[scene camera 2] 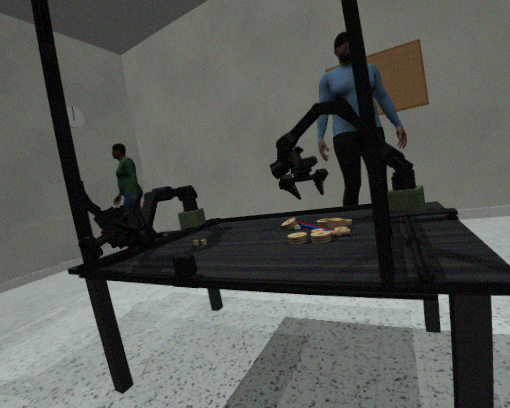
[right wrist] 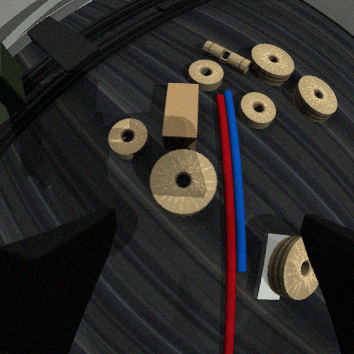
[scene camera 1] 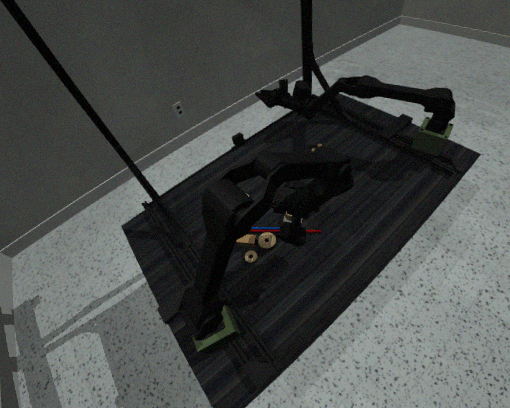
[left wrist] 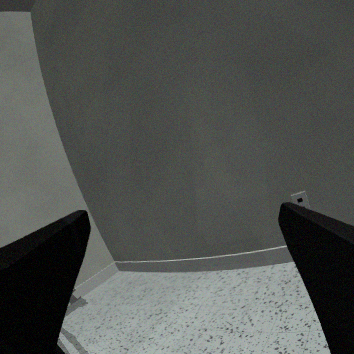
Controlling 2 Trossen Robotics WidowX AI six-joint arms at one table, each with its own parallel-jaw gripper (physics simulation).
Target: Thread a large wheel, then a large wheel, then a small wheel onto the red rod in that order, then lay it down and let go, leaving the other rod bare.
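Places are measured from the left arm's base along level axes (x ahead, y left, z up), in centimetres.
Where they show: left gripper, fingertip midpoint: [scene camera 2: 95,231] [scene camera 1: 258,92] [left wrist: 185,217]; right gripper, fingertip midpoint: [scene camera 2: 311,196] [right wrist: 213,222] [scene camera 1: 278,222]; left arm's base at its link origin: [scene camera 2: 190,210] [scene camera 1: 436,127]; right arm's base at its link origin: [scene camera 2: 405,188] [scene camera 1: 208,321].
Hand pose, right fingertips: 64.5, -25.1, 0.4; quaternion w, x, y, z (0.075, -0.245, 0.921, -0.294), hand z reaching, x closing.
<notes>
Things, the pixels of their top centre, and the offset from my right fingertips, as dx, dy, dz.
- red rod at its top centre: [right wrist: 230,222] [scene camera 1: 279,230] -1.9, -2.2, -9.6
- shorter blue rod at its top centre: [right wrist: 237,169] [scene camera 1: 264,227] -0.1, -6.7, -9.6
- large wheel at its top centre: [right wrist: 182,179] [scene camera 1: 267,240] [scene camera 2: 324,220] +3.5, -2.9, -8.5
- wooden block at its top centre: [right wrist: 181,107] [scene camera 1: 246,238] [scene camera 2: 335,219] +7.1, -8.4, -7.6
- cylindrical connector at its top centre: [right wrist: 227,50] [scene camera 2: 338,229] +7.4, -19.3, -8.7
- white block at its top centre: [right wrist: 274,267] -7.5, -0.7, -9.4
The red rod [right wrist: 229,200] [scene camera 1: 314,231] lies bare on the table beside the shorter blue rod [right wrist: 237,175] [scene camera 1: 265,228], also bare. In the right wrist view a large wheel [right wrist: 170,192] lies flat left of the rods. Two more large wheels [right wrist: 272,50] [right wrist: 316,102] lie at the upper right, and another [right wrist: 290,282] leans tilted on a white block, partly hidden by a finger. Small wheels [right wrist: 206,82] [right wrist: 258,119] [right wrist: 117,134] lie flat. My right gripper [right wrist: 213,222] [scene camera 2: 310,195] is open and empty above them. My left gripper [left wrist: 185,217] is open and empty, facing the wall.
A wooden block [right wrist: 181,102] lies between small wheels, left of the rods' upper ends. A cylindrical connector [right wrist: 215,50] lies near the far wheels. The white block [right wrist: 269,245] is under the tilted wheel. Two tiny wooden pieces [scene camera 2: 195,243] [scene camera 2: 204,242] lie apart from the group. Dark posts rise at the table's edge.
</notes>
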